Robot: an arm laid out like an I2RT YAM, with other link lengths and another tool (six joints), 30 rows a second.
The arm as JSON. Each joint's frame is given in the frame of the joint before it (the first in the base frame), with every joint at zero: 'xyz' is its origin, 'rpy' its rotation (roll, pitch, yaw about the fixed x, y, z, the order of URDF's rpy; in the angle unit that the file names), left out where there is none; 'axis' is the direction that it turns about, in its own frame. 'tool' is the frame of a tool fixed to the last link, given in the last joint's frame.
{
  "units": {
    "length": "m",
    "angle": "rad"
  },
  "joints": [
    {
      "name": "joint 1",
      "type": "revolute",
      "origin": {
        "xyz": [
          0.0,
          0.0,
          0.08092
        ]
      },
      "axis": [
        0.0,
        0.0,
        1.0
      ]
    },
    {
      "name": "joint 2",
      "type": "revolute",
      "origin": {
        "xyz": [
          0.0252,
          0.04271,
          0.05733
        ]
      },
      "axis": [
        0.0,
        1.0,
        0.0
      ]
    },
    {
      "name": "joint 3",
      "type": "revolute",
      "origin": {
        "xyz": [
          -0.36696,
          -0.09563,
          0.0
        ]
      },
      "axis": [
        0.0,
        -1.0,
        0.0
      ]
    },
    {
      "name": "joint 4",
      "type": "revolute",
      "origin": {
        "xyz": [
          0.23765,
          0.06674,
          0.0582
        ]
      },
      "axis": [
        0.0,
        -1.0,
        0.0
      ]
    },
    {
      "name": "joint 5",
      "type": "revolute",
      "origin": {
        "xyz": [
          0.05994,
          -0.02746,
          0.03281
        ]
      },
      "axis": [
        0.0,
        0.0,
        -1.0
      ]
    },
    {
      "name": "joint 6",
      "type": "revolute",
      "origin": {
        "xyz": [
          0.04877,
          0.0,
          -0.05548
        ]
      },
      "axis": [
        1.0,
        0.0,
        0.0
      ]
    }
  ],
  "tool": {
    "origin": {
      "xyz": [
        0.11,
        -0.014,
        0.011
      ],
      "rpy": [
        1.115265,
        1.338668,
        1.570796
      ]
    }
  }
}
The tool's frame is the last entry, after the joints.
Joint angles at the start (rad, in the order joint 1, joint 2, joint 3, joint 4, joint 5, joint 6):
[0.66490 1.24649 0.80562 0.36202 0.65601 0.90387]
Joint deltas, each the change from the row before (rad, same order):
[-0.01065 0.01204 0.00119 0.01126 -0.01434 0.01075]
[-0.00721 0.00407 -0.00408 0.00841 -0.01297 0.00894]
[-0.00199 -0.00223 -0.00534 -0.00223 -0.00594 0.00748]
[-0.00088 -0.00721 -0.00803 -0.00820 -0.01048 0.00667]
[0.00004 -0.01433 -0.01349 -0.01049 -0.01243 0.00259]
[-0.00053 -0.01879 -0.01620 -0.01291 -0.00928 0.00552]
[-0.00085 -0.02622 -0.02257 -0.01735 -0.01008 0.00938]
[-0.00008 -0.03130 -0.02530 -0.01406 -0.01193 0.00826]
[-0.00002 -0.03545 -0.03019 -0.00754 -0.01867 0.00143]
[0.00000 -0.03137 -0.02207 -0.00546 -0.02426 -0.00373]
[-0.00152 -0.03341 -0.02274 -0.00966 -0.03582 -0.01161]
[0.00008 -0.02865 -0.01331 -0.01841 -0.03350 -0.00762]
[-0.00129 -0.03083 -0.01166 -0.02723 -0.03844 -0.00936]
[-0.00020 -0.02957 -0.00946 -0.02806 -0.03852 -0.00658]
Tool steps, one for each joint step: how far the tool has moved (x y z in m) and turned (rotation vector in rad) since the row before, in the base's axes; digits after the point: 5 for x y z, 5 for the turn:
[0.00418 0.00104 -0.00146 0.01187 0.00047 0.00297]
[0.00171 0.00029 -0.00171 0.00989 0.00053 0.00516]
[-0.00066 -0.00040 -0.00211 0.00463 0.00469 0.00344]
[-0.00215 -0.00037 -0.00282 0.00197 0.00793 0.00908]
[-0.00417 -0.00123 -0.00336 -0.00225 0.00853 0.01220]
[-0.00535 -0.00278 -0.00372 0.00009 0.00910 0.00821]
[-0.00744 -0.00431 -0.00528 0.00206 0.01219 0.00823]
[-0.00852 -0.00452 -0.00470 0.00460 0.00791 0.01085]
[-0.00931 -0.00404 -0.00480 0.00207 0.00345 0.01832]
[-0.00773 -0.00194 -0.00242 0.00122 -0.00150 0.02447]
[-0.00824 -0.00092 -0.00327 -0.00705 0.00052 0.03532]
[-0.00723 0.00017 -0.00239 -0.00573 0.00388 0.03418]
[-0.00795 0.00014 -0.00312 -0.00966 0.00780 0.03795]
[-0.00788 0.00074 -0.00296 -0.00656 0.00821 0.03879]

